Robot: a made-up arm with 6 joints. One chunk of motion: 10 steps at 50 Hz.
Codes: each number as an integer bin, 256 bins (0 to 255) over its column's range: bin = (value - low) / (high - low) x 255, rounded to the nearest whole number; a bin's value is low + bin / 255 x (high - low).
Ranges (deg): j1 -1..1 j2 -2..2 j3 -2..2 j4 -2..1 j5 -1..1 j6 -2..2
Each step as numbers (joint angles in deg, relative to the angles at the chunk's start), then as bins.
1 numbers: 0.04 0.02 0.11 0.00 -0.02 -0.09
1 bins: 133 129 135 170 125 122
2 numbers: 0.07 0.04 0.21 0.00 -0.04 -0.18
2 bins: 136 130 141 170 122 116
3 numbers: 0.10 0.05 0.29 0.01 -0.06 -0.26
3 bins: 140 131 146 171 120 111
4 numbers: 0.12 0.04 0.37 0.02 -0.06 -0.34
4 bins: 143 130 151 172 120 106
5 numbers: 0.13 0.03 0.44 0.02 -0.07 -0.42
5 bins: 144 129 156 172 119 101
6 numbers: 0.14 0.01 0.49 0.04 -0.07 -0.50
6 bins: 145 128 159 173 119 96
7 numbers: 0.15 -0.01 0.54 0.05 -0.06 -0.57
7 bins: 147 127 162 174 120 91
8 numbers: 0.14 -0.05 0.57 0.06 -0.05 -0.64
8 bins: 145 124 164 175 121 87
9 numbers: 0.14 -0.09 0.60 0.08 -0.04 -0.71
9 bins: 145 122 166 177 122 82
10 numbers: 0.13 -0.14 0.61 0.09 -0.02 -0.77
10 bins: 144 119 166 178 125 78
